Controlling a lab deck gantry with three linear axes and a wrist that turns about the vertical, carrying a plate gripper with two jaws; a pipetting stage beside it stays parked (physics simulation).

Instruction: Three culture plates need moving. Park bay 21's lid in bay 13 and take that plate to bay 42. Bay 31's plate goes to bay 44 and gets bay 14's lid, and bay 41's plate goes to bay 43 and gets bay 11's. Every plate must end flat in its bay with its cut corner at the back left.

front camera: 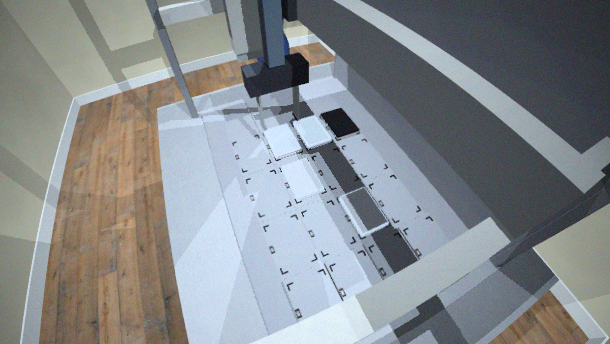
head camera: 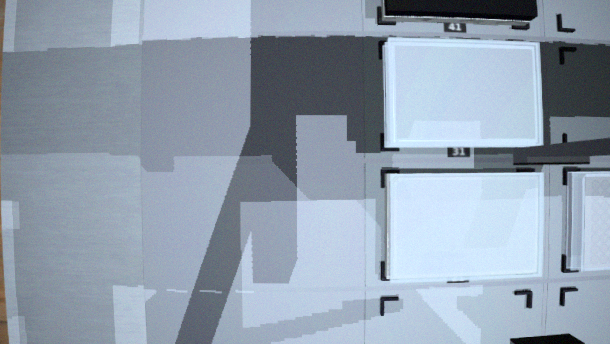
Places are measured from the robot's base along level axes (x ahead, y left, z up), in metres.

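Pixels of known places: gripper, between the fingertips: [front camera: 280, 122] [head camera: 543, 251]; robot's base, origin of its link: [front camera: 233, 143].
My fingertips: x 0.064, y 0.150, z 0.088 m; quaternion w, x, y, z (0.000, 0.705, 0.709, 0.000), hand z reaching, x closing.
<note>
Ahead of a thing's pixels: the offset from my fingertips to its top centre.
My gripper [front camera: 278, 123] is open, with its jaws wide apart at the back ends of the bay 21 and bay 31 plates; its exact height is unclear. The bay 21 plate {dx +0.000, dy +0.000, dz -0.072 m} [front camera: 283, 141] [head camera: 465, 226] is pale with a clear rim and lies in its corner marks. The bay 31 plate {dx +0.000, dy +0.107, dz -0.072 m} [front camera: 313, 131] [head camera: 462, 94] is pale and lies in the neighbouring bay. The bay 41 plate {dx +0.000, dy +0.214, dz -0.072 m} [front camera: 340, 122] [head camera: 460, 7] has a black top. Bays 42, 43 and 44 lie beyond it in the front view. The lids at bays 11 and 14 cannot be made out, and cut corners are unclear.
Another pale plate {dx +0.164, dy +0.000, dz -0.074 m} [front camera: 302, 178] [head camera: 595, 222] lies beside bay 21. A clear-rimmed plate {dx +0.328, dy +0.107, dz -0.074 m} [front camera: 364, 211] lies farther forward. A dark block [head camera: 547, 339] shows at the head view's bottom edge. A grey post [front camera: 175, 62] stands at the back left.
</note>
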